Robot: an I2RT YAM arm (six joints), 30 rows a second.
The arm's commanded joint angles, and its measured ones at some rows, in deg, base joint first. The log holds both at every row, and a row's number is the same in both.
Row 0, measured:
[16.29 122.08 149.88 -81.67 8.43 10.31]
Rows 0 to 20, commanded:
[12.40 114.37 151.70 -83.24 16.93 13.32]
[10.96 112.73 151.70 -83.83 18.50 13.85]
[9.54 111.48 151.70 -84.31 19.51 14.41]
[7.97 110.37 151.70 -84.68 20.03 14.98]
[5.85 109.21 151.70 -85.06 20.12 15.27]
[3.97 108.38 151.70 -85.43 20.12 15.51]
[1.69 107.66 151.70 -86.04 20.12 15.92]
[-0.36 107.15 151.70 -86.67 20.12 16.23]
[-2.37 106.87 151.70 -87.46 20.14 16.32]
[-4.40 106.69 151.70 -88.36 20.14 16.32]
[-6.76 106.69 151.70 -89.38 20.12 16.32]
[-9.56 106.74 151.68 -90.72 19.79 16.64]
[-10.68 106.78 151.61 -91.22 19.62 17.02]
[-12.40 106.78 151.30 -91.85 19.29 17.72]
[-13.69 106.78 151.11 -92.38 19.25 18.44]
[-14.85 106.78 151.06 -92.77 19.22 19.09]
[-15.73 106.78 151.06 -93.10 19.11 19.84]
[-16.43 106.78 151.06 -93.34 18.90 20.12]
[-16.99 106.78 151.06 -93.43 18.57 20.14]
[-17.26 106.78 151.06 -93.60 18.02 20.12]
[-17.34 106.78 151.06 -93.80 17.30 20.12]
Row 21, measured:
[-16.84 106.50 151.11 -93.45 18.76 18.31]
